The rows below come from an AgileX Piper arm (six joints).
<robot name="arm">
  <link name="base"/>
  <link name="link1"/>
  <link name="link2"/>
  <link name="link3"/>
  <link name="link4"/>
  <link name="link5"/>
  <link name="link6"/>
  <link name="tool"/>
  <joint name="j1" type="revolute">
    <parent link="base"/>
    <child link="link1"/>
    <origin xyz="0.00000 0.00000 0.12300"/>
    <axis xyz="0 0 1"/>
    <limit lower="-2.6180" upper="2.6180"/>
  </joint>
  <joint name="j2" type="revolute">
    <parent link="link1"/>
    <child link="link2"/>
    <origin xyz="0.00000 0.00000 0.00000"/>
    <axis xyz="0 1 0"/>
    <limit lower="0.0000" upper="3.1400"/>
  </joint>
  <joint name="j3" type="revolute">
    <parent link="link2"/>
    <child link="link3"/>
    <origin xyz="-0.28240 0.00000 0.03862"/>
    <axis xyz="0 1 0"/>
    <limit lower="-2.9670" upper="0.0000"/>
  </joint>
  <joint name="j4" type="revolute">
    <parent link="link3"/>
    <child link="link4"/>
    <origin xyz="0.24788 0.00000 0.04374"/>
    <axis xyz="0.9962 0 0.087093"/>
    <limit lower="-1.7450" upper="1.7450"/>
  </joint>
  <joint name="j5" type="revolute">
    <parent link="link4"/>
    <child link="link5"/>
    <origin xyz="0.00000 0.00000 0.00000"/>
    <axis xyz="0 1 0"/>
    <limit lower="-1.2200" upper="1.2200"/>
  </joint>
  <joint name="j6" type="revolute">
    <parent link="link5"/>
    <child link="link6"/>
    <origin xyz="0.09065 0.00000 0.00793"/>
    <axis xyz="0.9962 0 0.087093"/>
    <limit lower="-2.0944" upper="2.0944"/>
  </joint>
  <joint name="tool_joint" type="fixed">
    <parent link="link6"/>
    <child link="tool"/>
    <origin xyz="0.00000 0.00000 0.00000" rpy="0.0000 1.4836 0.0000"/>
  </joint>
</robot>
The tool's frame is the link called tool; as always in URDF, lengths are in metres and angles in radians.
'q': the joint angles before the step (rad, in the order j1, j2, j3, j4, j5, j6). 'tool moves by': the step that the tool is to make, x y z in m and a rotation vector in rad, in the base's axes. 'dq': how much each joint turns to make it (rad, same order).
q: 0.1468 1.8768 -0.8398 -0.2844 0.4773 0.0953
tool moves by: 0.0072 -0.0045 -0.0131 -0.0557 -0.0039 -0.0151
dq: -0.0012 0.0581 -0.0185 -0.1436 -0.0144 0.1385
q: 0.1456 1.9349 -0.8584 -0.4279 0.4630 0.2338
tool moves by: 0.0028 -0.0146 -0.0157 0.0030 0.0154 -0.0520
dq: -0.0495 0.0543 -0.0038 -0.0217 -0.0334 0.0292
